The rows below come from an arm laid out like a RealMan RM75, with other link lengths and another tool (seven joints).
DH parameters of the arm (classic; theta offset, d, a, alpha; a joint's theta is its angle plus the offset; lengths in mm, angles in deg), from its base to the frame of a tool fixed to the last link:
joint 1: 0 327.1 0 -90
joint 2: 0 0 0 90
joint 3: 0 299.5 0 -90
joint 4: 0 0 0 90
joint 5: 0 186.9 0 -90
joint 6: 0 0 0 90
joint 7: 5.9 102.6 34.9 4
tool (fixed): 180 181.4 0 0
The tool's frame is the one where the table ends.
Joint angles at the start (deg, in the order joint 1, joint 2, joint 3, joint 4, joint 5, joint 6, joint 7):
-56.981, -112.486, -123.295, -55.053, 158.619, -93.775, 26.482
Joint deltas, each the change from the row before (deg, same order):
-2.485, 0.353, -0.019, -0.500, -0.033, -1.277, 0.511
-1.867, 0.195, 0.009, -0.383, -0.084, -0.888, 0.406
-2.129, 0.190, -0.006, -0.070, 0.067, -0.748, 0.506
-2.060, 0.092, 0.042, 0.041, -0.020, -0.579, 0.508
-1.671, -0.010, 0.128, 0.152, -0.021, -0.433, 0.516
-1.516, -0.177, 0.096, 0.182, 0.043, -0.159, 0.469
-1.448, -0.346, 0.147, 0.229, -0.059, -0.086, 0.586
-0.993, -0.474, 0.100, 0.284, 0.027, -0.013, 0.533
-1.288, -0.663, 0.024, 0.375, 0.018, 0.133, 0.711
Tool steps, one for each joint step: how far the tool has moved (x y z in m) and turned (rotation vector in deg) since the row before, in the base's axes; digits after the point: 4 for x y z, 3 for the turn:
0.0217, 0.0071, 0.0031, -0.723, 0.370, -2.669
0.0170, 0.0046, 0.0016, -0.565, 0.222, -2.085
0.0179, 0.0047, 0.0012, -0.637, 0.373, -2.222
0.0177, 0.0037, -0.0001, -0.689, 0.283, -2.189
0.0141, 0.0018, -0.0014, -0.758, 0.310, -1.826
0.0132, 0.0015, -0.0025, -0.640, 0.221, -1.722
0.0132, 0.0001, -0.0045, -0.873, 0.143, -1.796
0.0088, -0.0015, -0.0055, -0.891, 0.123, -1.258
0.0119, -0.0018, -0.0073, -1.066, 0.015, -1.685

